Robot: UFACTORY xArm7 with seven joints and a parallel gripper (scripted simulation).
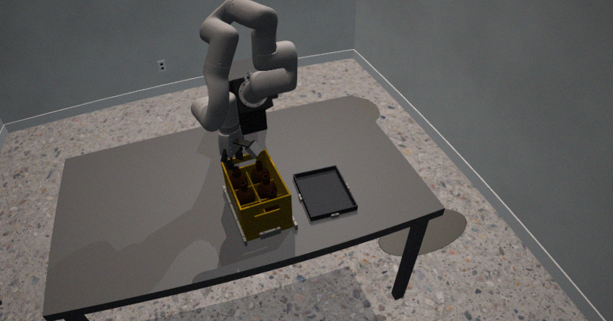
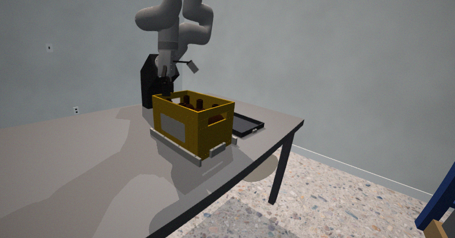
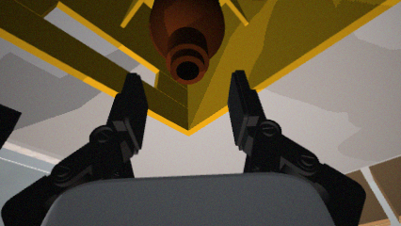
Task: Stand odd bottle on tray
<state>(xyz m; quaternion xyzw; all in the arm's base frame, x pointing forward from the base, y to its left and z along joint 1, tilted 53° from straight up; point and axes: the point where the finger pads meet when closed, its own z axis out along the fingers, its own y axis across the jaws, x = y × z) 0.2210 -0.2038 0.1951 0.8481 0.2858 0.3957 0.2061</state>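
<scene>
The yellow crate lies 100 mm ahead of my hand, 20 mm to the left of it and 120 mm below it. Round my hand: black tray: 180 mm ahead, 280 mm to the left, 190 mm below.
</scene>
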